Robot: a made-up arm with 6 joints.
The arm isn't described. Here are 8 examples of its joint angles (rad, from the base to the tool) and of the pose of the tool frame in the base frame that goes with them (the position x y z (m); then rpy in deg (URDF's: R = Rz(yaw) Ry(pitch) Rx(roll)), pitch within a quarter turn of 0, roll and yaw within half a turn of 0).
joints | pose
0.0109 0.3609 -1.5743 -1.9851 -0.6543 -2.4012 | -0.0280 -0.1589 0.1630 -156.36 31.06 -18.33
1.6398 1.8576 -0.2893 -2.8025 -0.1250 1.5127 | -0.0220 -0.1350 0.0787 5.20 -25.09 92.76
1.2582 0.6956 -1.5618 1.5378 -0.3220 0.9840 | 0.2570 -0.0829 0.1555 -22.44 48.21 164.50
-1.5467 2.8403 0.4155 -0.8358 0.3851 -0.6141 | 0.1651 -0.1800 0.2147 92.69 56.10 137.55
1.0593 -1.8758 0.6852 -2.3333 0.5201 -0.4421 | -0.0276 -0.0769 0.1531 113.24 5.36 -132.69
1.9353 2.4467 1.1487 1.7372 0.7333 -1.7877 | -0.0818 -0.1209 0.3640 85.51 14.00 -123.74
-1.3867 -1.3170 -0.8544 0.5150 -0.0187 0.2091 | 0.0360 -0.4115 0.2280 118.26 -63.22 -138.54
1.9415 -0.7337 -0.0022 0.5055 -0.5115 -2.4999 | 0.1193 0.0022 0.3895 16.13 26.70 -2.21
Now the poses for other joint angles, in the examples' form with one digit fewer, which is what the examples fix.
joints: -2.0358 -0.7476 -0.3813 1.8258 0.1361 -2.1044
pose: 0.138 -0.486 0.192 -40.3 -65.8 -165.5
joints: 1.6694 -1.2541 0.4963 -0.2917 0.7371 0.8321
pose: -0.026 -0.136 0.342 -157.2 -21.1 99.3
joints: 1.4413 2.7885 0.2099 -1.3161 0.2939 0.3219
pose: 0.142 -0.130 0.249 -177.9 -61.8 -92.6
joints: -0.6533 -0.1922 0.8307 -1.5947 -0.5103 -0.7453
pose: -0.048 -0.180 0.408 -8.6 40.9 -146.1
